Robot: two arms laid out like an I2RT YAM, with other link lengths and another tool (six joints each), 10 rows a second.
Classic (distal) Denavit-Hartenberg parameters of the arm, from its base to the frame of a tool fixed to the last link. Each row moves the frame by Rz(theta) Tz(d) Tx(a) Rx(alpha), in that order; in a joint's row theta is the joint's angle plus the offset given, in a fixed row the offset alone. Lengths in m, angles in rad.
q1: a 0.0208; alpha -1.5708; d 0.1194; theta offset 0
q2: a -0.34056; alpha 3.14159; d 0; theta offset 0
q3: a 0.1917; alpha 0; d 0; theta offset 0.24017
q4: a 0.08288; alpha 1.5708; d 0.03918; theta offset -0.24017
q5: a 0; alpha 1.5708; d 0.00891; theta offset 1.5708
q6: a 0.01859; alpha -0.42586; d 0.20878; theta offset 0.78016
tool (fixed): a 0; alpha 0; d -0.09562; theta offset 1.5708
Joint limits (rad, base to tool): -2.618..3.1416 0..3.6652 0..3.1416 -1.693..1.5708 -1.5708..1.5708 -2.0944..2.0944
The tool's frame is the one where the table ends.
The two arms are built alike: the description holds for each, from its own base.
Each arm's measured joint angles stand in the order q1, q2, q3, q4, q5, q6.
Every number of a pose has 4 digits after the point.
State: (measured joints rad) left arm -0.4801 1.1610 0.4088 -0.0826 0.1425 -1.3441; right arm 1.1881 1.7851 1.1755 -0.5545 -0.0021 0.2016
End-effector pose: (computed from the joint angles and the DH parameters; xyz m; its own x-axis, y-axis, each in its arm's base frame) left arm 0.1669 -0.1445 0.2097 -0.9861 0.0364 -0.1624 0.1065 0.8878 -0.4478; right arm 0.2071 0.2947 0.1940 -0.9364 -0.3008 0.1807 -0.2304 0.9154 0.3300
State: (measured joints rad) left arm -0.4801 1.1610 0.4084 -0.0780 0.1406 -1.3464; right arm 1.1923 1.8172 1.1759 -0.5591 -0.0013 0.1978
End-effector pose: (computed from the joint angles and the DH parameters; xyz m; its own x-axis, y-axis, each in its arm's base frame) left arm 0.1675 -0.1445 0.2102 -0.9856 0.0331 -0.1658 0.1054 0.8872 -0.4491; right arm 0.2065 0.2970 0.1832 -0.9320 -0.3011 0.2018 -0.2336 0.9246 0.3009
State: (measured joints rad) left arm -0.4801 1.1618 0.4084 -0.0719 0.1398 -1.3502; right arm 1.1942 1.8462 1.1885 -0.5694 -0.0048 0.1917
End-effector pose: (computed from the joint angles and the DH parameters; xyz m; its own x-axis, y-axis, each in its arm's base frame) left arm 0.1684 -0.1446 0.2110 -0.9852 0.0292 -0.1692 0.1039 0.8858 -0.4523; right arm 0.2068 0.3008 0.1759 -0.9270 -0.3042 0.2193 -0.2386 0.9296 0.2809
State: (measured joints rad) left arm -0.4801 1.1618 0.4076 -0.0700 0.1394 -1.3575; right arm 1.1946 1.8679 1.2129 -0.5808 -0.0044 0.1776
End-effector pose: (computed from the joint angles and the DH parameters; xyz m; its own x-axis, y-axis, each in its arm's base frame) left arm 0.1686 -0.1443 0.2110 -0.9856 0.0230 -0.1673 0.0981 0.8845 -0.4561; right arm 0.2089 0.3066 0.1739 -0.9232 -0.3146 0.2210 -0.2516 0.9290 0.2713
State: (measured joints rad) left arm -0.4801 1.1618 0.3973 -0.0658 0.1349 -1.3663; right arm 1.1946 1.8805 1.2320 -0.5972 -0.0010 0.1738
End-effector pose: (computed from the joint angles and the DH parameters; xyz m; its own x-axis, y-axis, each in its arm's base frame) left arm 0.1675 -0.1427 0.2082 -0.9871 0.0139 -0.1597 0.0862 0.8859 -0.4559; right arm 0.2103 0.3091 0.1733 -0.9225 -0.3145 0.2239 -0.2541 0.9313 0.2611
